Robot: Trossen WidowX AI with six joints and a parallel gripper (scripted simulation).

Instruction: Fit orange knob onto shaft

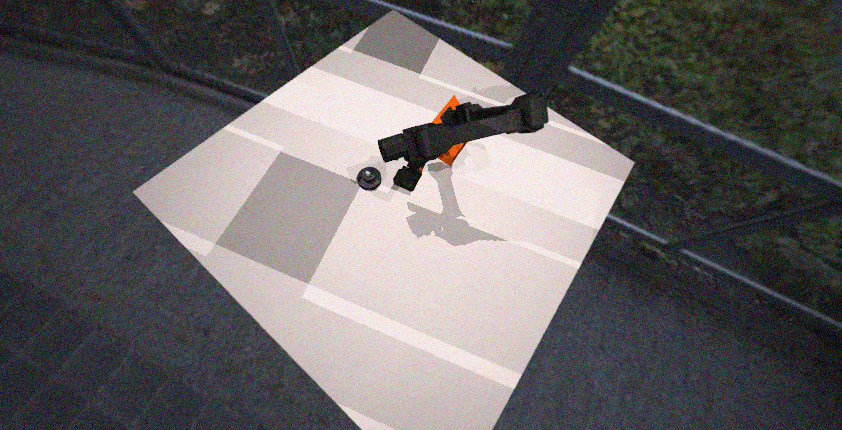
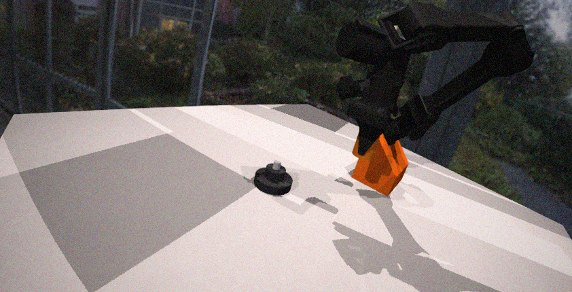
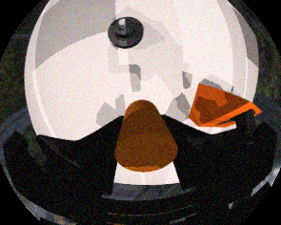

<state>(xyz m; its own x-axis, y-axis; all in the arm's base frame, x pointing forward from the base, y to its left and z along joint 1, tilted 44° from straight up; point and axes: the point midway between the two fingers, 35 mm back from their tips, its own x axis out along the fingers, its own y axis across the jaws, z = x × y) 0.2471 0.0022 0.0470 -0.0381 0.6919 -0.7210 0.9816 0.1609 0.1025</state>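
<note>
My gripper tip is now 4 cm below the orange knob. From my gripper tip the other things lie so: pedestal: 6 cm ahead, 15 cm to the right, 11 cm below.
</note>
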